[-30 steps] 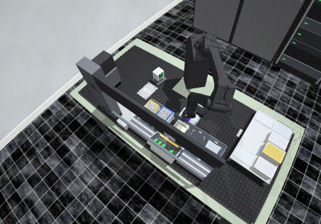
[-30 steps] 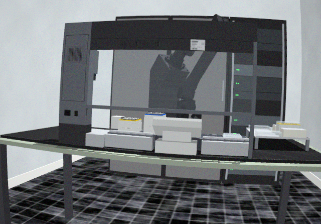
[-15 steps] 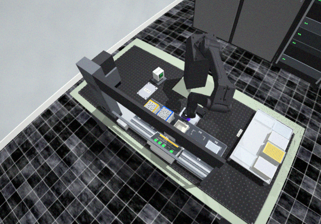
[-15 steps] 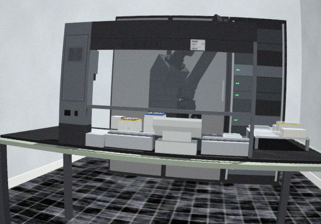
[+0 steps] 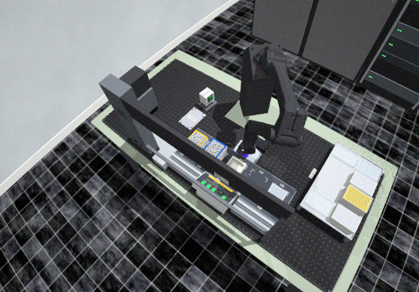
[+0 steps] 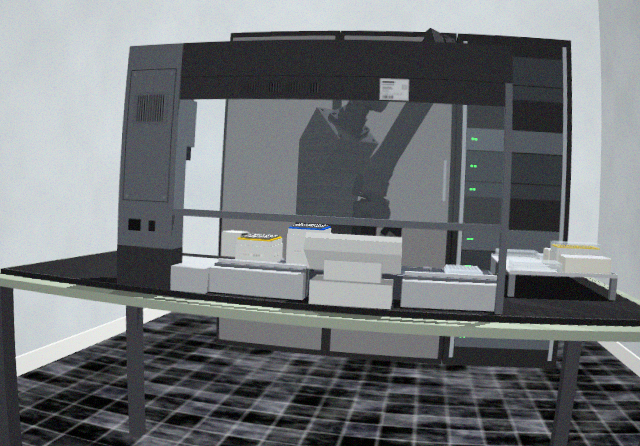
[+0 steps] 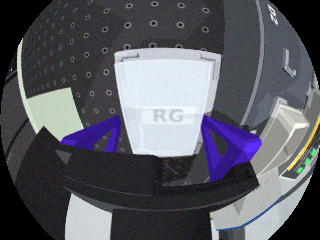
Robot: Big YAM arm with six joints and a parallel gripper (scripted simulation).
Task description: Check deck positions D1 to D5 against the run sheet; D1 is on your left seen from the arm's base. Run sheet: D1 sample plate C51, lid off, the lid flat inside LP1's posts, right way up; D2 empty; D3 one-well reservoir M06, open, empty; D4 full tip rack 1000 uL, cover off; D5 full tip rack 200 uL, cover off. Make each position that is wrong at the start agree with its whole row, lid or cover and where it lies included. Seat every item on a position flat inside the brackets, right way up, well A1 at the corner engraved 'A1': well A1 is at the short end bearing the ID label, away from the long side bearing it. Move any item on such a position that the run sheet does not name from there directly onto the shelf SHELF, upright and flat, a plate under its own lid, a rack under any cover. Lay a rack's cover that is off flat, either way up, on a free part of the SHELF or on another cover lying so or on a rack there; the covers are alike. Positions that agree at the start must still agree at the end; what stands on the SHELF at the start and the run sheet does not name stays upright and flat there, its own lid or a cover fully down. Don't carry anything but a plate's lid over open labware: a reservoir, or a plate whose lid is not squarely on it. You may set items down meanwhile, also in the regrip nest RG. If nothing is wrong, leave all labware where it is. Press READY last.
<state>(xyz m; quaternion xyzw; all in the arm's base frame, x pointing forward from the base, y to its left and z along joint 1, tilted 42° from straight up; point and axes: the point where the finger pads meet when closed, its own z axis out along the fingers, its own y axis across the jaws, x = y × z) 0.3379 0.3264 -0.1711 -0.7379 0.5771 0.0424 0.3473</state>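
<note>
Right now my hand is right at the clear plate lid. The rest, counted from my hand: blue-rimmed tip rack 20 cm ahead, 4 cm to the right, 11 cm above; white reservoir 15 cm ahead, 7 cm to the left, 5 cm above; yellow-rimmed tip rack 24 cm ahead, 16 cm to the right, 8 cm above.
</note>
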